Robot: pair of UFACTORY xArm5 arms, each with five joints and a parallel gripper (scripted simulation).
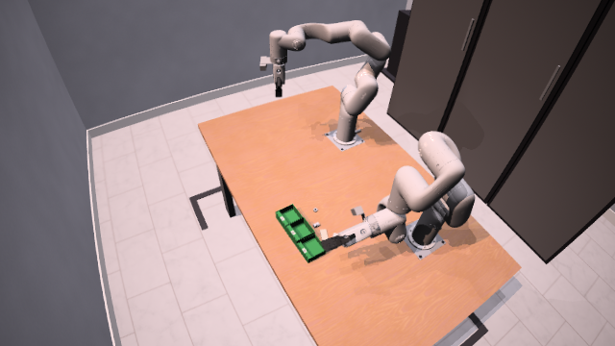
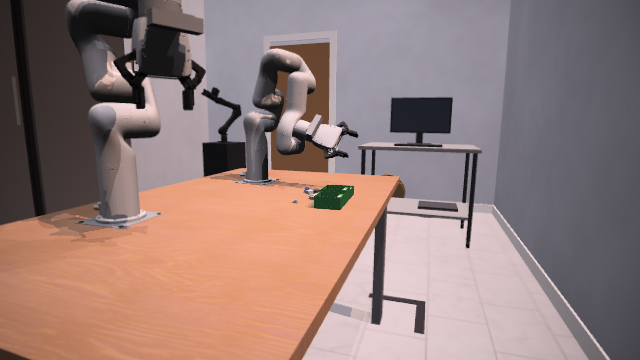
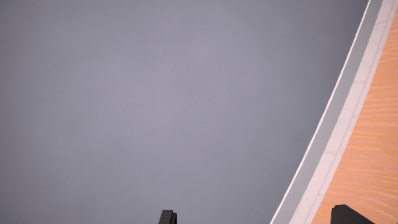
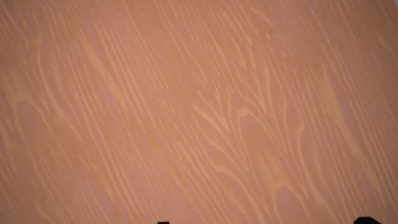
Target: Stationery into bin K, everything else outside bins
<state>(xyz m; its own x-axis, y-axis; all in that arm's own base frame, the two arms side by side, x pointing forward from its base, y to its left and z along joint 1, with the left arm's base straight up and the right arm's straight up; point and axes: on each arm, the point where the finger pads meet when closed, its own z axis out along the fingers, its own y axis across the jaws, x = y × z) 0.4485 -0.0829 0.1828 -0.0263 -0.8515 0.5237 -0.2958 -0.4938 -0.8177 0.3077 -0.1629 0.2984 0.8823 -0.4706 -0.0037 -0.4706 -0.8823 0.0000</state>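
Now: the three joined green bins 180 mm to the right of my left hand, 160 mm below it and 10 mm ahead of it. Round my left hand: cream block: 180 mm below, 140 mm to the right, 80 mm behind; then blue battery: 180 mm below, 150 mm behind, 80 mm to the right; then black-and-white eraser: 180 mm below, 110 mm behind, 100 mm to the right.
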